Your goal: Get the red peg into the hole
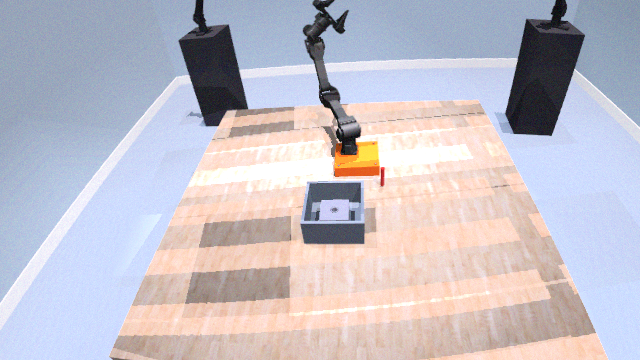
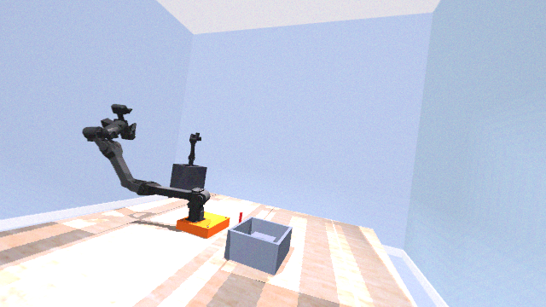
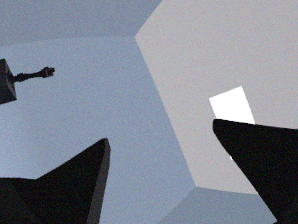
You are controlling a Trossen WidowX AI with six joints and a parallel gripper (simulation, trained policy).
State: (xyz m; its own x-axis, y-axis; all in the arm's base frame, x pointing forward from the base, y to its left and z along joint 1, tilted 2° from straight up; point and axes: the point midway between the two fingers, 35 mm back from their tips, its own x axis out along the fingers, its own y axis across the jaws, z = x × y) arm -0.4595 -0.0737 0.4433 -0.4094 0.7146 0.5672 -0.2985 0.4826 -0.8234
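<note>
My gripper tip is 640 mm short of the red peg, 450 mm above it and 200 mm to the right of it. Round my gripper tip: grey box: 830 mm ahead, 460 mm below, 50 mm to the left.
</note>
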